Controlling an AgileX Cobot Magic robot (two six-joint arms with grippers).
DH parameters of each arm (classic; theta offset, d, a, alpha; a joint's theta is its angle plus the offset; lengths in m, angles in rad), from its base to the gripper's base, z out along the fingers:
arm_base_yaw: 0 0.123 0 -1.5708
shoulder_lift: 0.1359 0 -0.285 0
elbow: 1.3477 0 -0.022 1.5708
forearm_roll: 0 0.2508 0 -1.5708
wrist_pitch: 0 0 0.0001 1.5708
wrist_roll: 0 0.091 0 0
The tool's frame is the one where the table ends.
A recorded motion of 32 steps. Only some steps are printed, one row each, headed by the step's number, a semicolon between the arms.
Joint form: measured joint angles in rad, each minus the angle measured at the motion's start. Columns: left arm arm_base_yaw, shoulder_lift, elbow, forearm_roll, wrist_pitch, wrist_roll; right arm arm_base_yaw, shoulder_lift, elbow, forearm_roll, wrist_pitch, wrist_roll.
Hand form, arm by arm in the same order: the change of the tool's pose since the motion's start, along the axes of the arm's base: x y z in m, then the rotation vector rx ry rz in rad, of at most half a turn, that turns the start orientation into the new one. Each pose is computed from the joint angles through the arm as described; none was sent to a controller.
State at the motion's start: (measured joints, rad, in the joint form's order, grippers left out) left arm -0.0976 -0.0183 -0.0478 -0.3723 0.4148 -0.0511; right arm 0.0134 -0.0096 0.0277 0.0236 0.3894 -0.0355
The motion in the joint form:
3: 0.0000 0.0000 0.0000 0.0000 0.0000 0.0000; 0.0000 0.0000 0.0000 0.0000 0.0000 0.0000
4: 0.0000 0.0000 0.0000 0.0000 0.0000 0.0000; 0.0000 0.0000 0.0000 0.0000 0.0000 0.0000
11: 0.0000 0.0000 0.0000 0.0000 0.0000 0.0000; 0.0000 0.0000 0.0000 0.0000 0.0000 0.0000
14: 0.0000 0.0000 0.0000 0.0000 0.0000 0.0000; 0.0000 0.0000 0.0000 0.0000 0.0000 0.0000
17: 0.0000 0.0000 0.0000 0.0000 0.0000 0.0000; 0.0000 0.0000 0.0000 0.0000 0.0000 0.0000
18: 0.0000 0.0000 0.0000 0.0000 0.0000 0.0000; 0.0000 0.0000 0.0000 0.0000 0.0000 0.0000
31: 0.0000 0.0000 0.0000 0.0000 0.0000 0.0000; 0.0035 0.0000 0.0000 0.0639 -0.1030 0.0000
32: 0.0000 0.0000 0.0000 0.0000 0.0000 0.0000; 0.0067 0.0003 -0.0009 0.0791 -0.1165 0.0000
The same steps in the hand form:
3: 0.0000 0.0000 0.0000 0.0000 0.0000 0.0000; 0.0000 0.0000 0.0000 0.0000 0.0000 0.0000
4: 0.0000 0.0000 0.0000 0.0000 0.0000 0.0000; 0.0000 0.0000 0.0000 0.0000 0.0000 0.0000
11: 0.0000 0.0000 0.0000 0.0000 0.0000 0.0000; 0.0000 0.0000 0.0000 0.0000 0.0000 0.0000
14: 0.0000 0.0000 0.0000 0.0000 0.0000 0.0000; 0.0000 0.0000 0.0000 0.0000 0.0000 0.0000
17: 0.0000 0.0000 0.0000 0.0000 0.0000 0.0000; 0.0000 0.0000 0.0000 0.0000 0.0000 0.0000
18: 0.0000 0.0000 0.0000 0.0000 0.0000 0.0000; 0.0000 0.0000 0.0000 0.0000 0.0000 0.0000
31: 0.0000 0.0000 0.0000 0.0000 0.0000 0.0000; 0.0025 0.0017 0.0091 0.0656 -0.1019 0.0022
32: 0.0000 0.0000 0.0000 0.0000 0.0000 0.0000; 0.0027 0.0021 0.0106 0.0813 -0.1156 0.0048

